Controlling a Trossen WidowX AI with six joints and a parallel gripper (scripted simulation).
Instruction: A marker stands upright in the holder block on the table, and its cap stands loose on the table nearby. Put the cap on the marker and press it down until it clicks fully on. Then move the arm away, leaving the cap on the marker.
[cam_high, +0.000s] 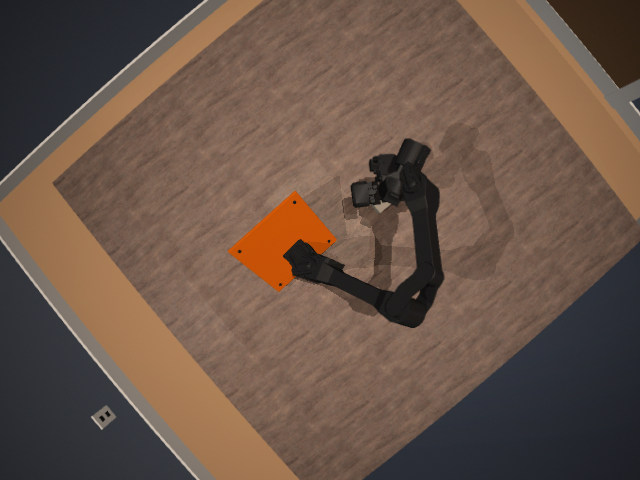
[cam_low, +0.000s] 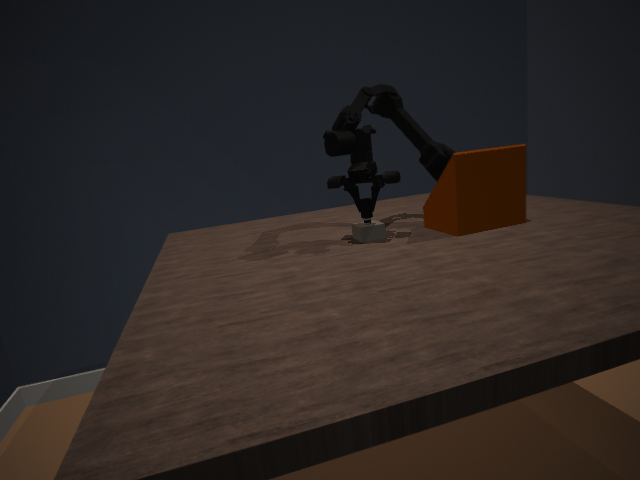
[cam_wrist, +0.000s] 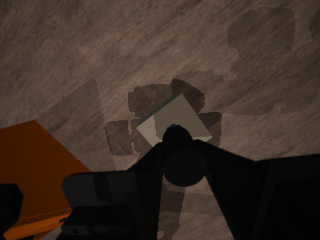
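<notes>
Right now my gripper tip is 1 cm below the dark cap. Also, from my gripper tip: pale holder block: 5 cm below.
</notes>
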